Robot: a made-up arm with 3 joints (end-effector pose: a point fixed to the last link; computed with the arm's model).
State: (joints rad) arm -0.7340 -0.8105 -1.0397
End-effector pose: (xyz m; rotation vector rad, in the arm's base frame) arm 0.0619 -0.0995 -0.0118 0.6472 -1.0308 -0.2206
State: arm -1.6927 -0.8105 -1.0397
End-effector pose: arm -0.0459 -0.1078 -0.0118 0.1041 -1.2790 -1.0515
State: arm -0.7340 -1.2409 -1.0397
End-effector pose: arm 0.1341 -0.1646 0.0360 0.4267 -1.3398 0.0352
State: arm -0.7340 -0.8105 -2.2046
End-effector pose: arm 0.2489 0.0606 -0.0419 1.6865 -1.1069 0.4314
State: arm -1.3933 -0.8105 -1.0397
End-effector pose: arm -0.0120 -0.1166 -0.0118 0.2868 -1.2194 -0.7939
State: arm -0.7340 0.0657 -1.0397
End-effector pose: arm -0.0949 0.0420 0.0301 1.0146 -0.3246 -0.6993
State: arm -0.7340 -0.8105 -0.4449
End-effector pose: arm -0.0435 -0.0919 0.0674 0.1073 -0.9035 -0.5032
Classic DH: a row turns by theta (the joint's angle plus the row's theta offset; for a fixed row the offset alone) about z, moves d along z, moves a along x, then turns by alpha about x. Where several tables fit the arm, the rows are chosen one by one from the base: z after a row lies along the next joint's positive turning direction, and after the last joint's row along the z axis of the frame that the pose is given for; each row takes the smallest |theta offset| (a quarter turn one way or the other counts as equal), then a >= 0, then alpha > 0; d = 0 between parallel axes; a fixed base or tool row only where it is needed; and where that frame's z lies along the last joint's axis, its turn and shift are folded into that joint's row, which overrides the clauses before.
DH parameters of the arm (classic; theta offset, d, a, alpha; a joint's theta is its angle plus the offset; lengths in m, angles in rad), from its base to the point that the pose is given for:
joint 1: 0 0.2345 0.0518 -1.5708
joint 2: 1.5708 0.1228 0.0503 -1.5708
joint 3: 1.5708 0.1366 0.2196 -1.5708
tool (fixed): 1.5708 0.051 0 0

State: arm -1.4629 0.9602 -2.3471
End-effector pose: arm 0.2146 0.2499 0.2073 -2.2457 1.2750 1.6847
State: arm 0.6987 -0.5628 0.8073
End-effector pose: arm -0.1125 -0.0843 0.2831 -0.5592 -0.7727 0.4185
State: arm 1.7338 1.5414 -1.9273
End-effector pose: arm -0.1130 -0.2476 0.3630 0.1744 1.5729 -0.1297
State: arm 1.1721 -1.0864 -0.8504
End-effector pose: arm 0.1135 0.1138 0.0290 1.3230 -0.4699 1.4526
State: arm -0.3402 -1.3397 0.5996
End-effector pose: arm -0.0968 0.0027 0.1280 -0.7299 -1.2116 -0.6831
